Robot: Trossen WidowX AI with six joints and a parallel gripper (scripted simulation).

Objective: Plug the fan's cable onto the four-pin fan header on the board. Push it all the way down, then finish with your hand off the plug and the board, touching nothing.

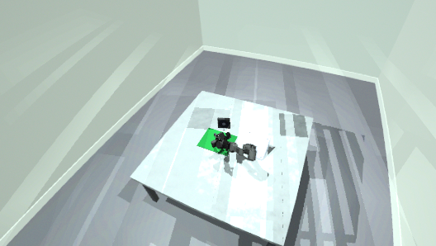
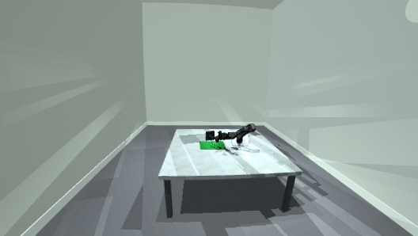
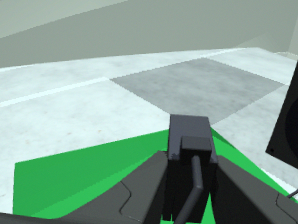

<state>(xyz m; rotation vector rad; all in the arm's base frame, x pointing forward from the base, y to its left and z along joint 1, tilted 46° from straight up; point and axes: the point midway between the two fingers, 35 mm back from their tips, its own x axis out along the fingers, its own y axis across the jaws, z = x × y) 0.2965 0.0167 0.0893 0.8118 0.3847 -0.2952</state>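
My gripper tip is now 10 mm short of the green board, 20 mm to the left of it and 120 mm above it. Round my gripper tip: black fan plug 10 mm below; then white four-pin header 20 mm behind, 70 mm to the right, 110 mm below; then black fan 40 mm ahead, 190 mm to the right, 50 mm below.
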